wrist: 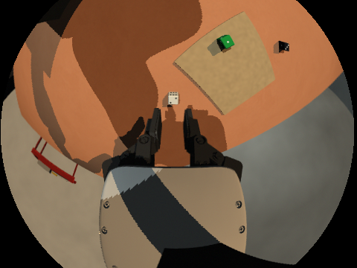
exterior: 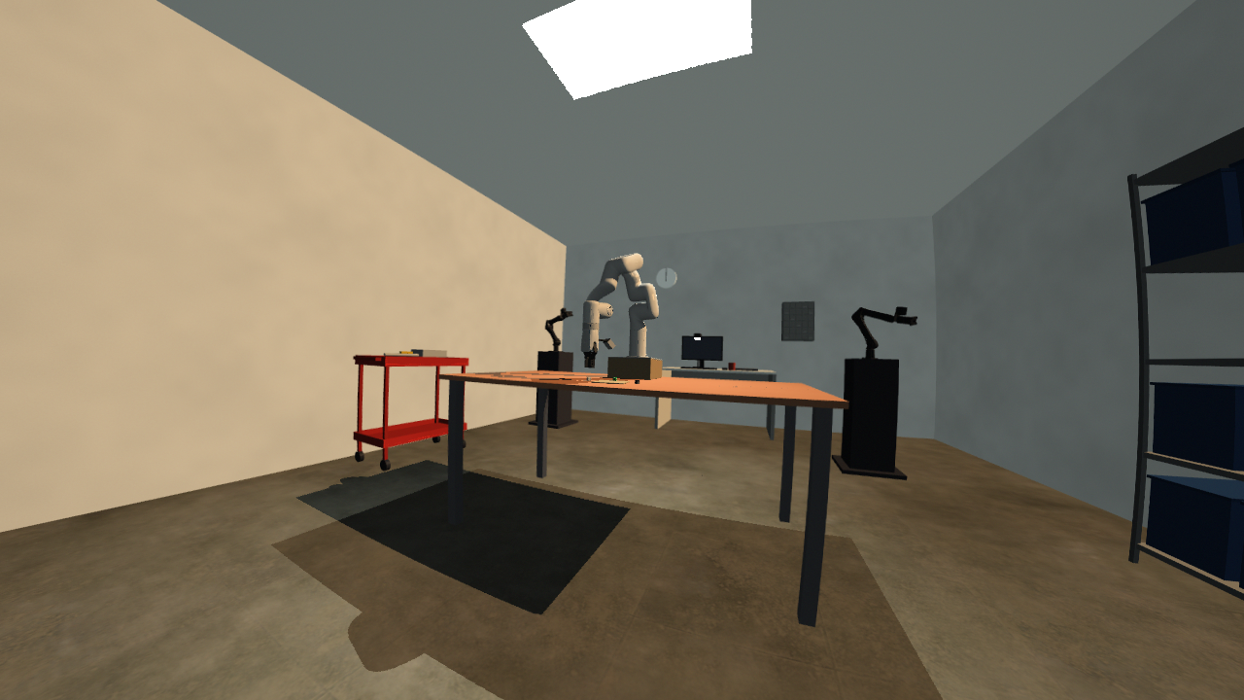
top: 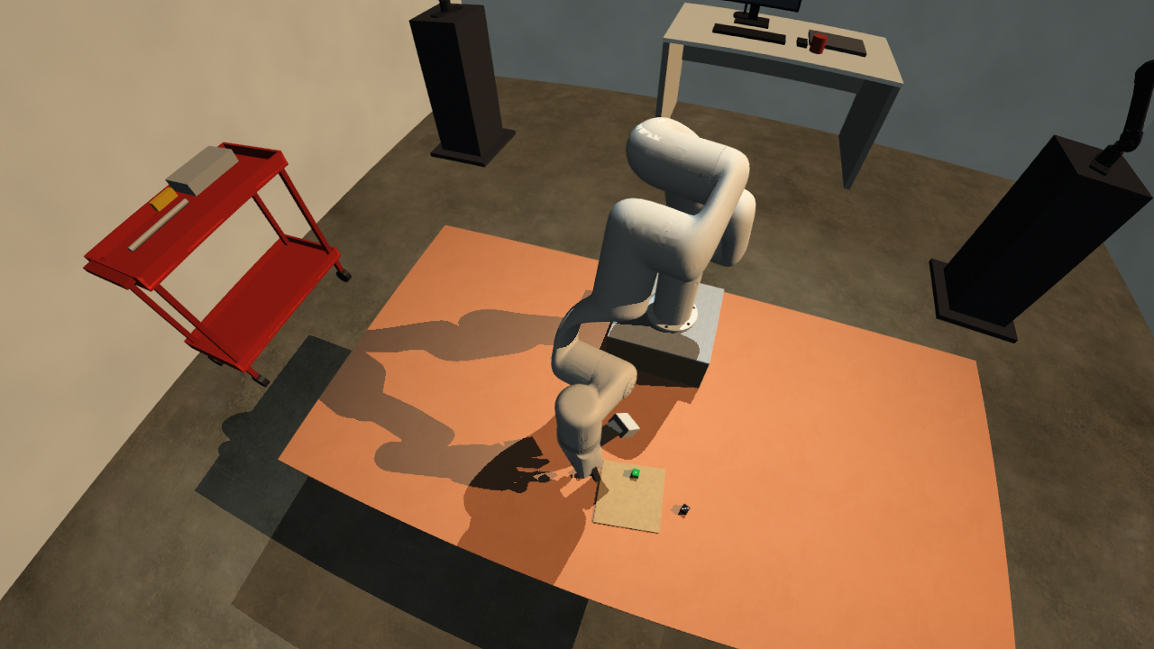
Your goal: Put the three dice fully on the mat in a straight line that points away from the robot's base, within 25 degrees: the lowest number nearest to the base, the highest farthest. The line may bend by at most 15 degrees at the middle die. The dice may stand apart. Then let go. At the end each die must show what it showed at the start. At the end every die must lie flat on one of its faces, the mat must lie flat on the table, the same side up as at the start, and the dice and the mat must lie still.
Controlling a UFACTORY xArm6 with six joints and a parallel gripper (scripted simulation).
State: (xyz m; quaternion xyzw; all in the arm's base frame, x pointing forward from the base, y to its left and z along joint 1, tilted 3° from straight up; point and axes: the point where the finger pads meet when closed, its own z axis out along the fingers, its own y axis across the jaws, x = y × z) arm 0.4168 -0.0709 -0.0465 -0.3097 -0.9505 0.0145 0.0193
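My gripper is now 7 cm above the white die. From my hand the other things lie so: black die (24 cm to the left, 7 cm below); then green die (11 cm to the left, 7 cm below, 4 cm behind); then tan mat (12 cm to the left, 8 cm below, 1 cm ahead).
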